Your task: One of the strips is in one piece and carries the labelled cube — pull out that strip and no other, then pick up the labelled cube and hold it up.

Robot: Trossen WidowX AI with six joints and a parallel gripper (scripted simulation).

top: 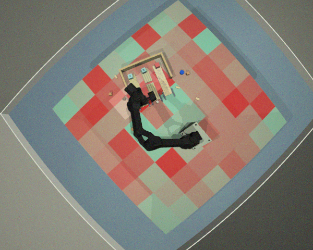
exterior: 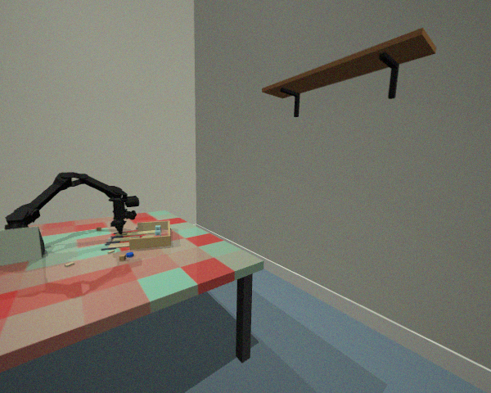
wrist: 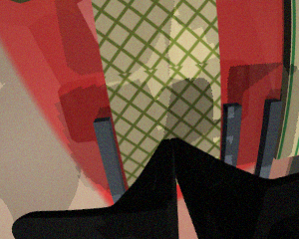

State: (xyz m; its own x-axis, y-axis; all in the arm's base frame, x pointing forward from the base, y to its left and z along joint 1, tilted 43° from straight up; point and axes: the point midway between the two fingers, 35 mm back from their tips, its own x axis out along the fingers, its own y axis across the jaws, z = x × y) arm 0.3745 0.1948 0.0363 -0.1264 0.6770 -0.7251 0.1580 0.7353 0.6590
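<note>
My gripper tip is 100 mm to the right of the grey pebble and 100 mm short of it. From my gripper tip the other things lie so: blue disc: 350 mm to the right, 30 mm ahead.
</note>
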